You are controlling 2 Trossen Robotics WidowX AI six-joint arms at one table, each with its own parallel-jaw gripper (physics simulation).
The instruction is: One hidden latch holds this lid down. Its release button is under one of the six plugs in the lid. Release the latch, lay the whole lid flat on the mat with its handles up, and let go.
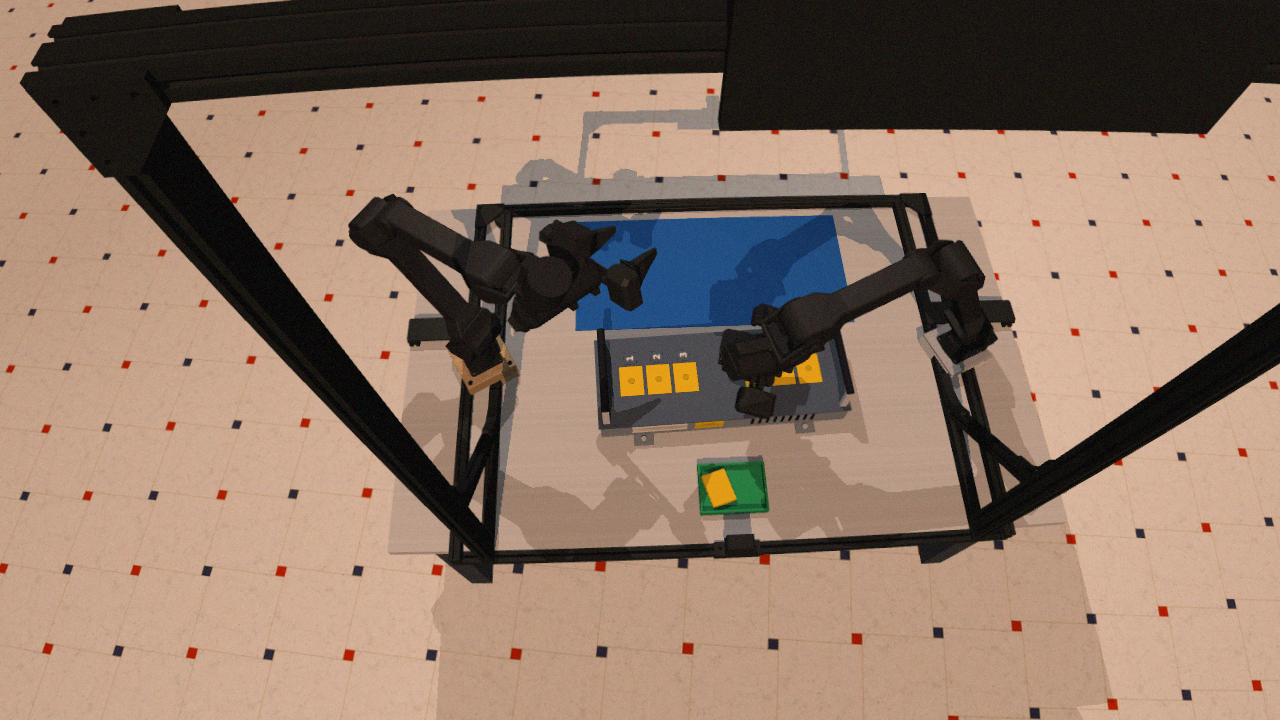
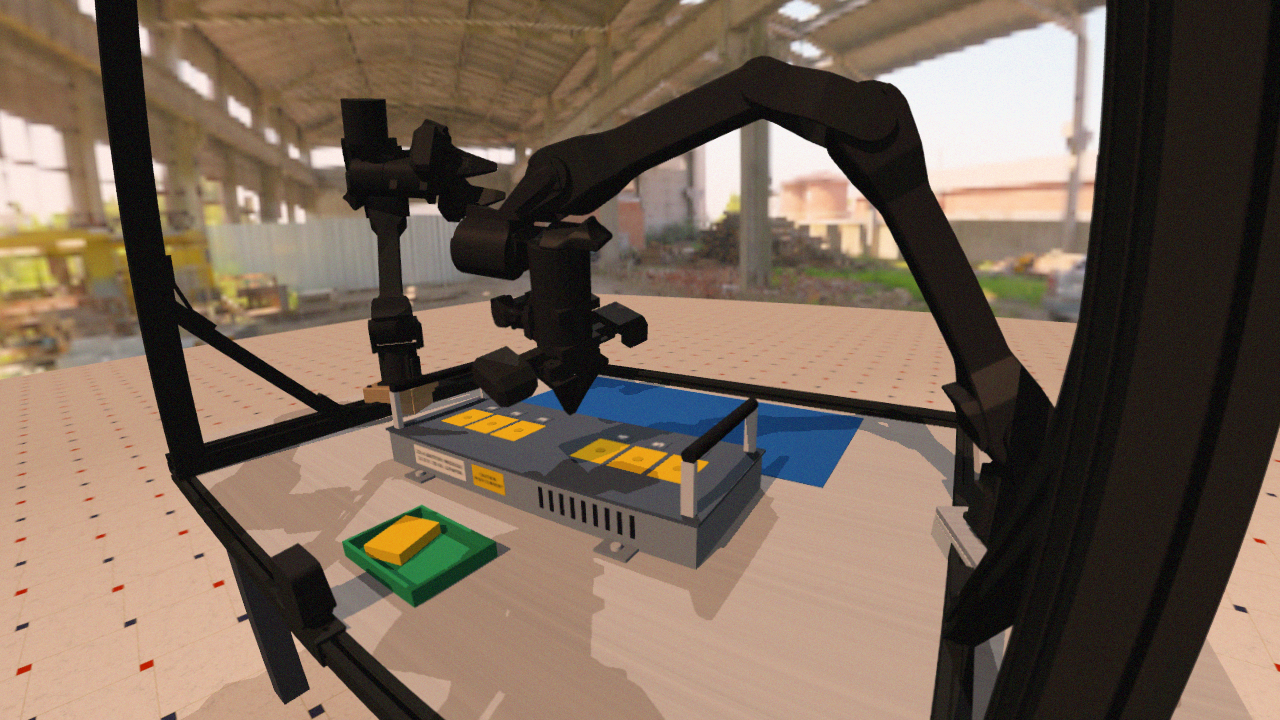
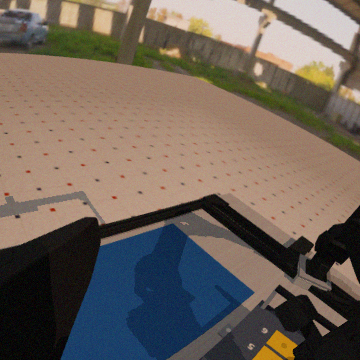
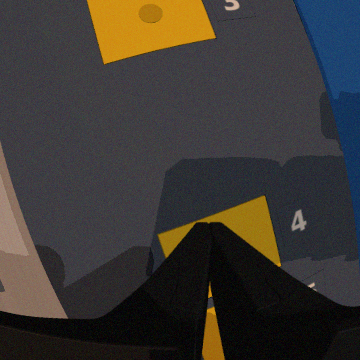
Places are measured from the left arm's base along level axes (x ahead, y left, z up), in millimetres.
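Where they show: left gripper, fingertip midpoint: (image 1: 635, 239) (image 2: 501, 182) (image 3: 229, 232); right gripper, fingertip midpoint: (image 2: 570, 412) (image 4: 207, 233); left arm's base at its link origin: (image 1: 481, 356); right arm's base at its link origin: (image 1: 958, 345) (image 3: 315, 270).
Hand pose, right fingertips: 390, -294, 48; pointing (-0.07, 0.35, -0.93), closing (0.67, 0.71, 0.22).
Each offset is from my right fingertips to the top centre of the thing, as dx, dy, dz. "*": to the spot under its first point. Level surfaces: height alone.
The grey lid @(* -68, +4, -46) (image 1: 709, 396) (image 2: 566, 457) (image 4: 107, 143) sits on its box in front of the blue mat @(dz -93) (image 1: 723, 257) (image 2: 795, 443) (image 3: 125, 286). A black handle bar (image 1: 603, 379) (image 2: 719, 429) stands at each end of the lid. Yellow square plugs @(-129, +81, -45) (image 1: 657, 379) (image 2: 490, 423) lie in two groups of three. My right gripper (image 1: 757, 372) (image 2: 572, 409) (image 4: 207, 233) is shut and empty. It points straight down with its tip on or just above plug 4 @(+32, +1, -46) (image 4: 246, 221). My left gripper (image 1: 633, 242) (image 2: 495, 180) is open and empty, high over the mat's left end.
A green tray @(-118, -153, -78) (image 1: 752, 467) (image 2: 423, 589) in front of the box holds a loose yellow block @(-140, -141, -78) (image 1: 717, 487) (image 2: 403, 537). A black frame (image 1: 709, 203) (image 2: 780, 395) runs around the table's edge.
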